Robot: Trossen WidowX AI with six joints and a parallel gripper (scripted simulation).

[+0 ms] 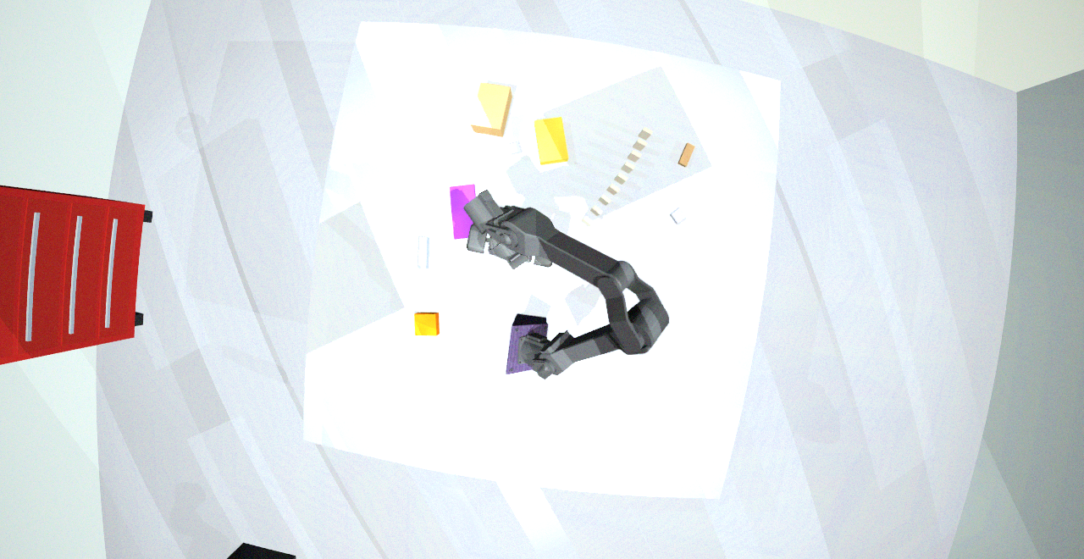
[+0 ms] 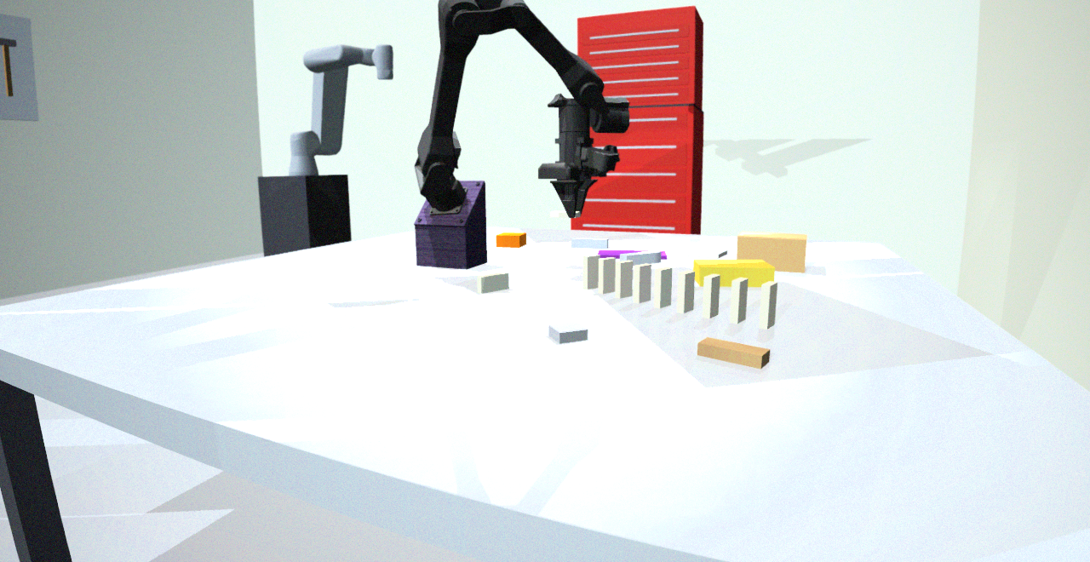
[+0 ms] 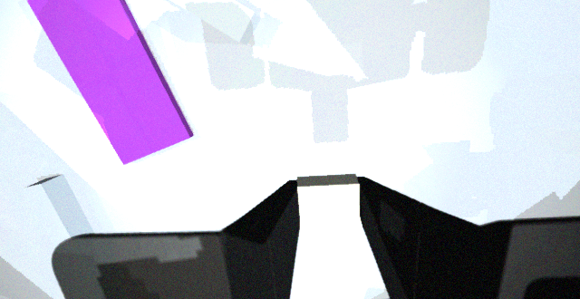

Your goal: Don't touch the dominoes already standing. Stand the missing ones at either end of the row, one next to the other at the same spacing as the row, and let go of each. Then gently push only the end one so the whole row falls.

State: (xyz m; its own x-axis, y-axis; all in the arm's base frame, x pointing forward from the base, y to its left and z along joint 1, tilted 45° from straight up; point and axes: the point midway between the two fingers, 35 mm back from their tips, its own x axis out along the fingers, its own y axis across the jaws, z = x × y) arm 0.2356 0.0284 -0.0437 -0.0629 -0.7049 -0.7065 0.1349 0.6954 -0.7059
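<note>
Right now the magenta slab is 15 cm to the left of my gripper tip, 9 cm below it and 8 cm ahead of it. Round my gripper tip: yellow block: 29 cm ahead, 8 cm below, 7 cm to the right; then tan box: 36 cm ahead, 9 cm to the left, 6 cm below; then orange block: 23 cm to the left, 22 cm behind, 8 cm below.
</note>
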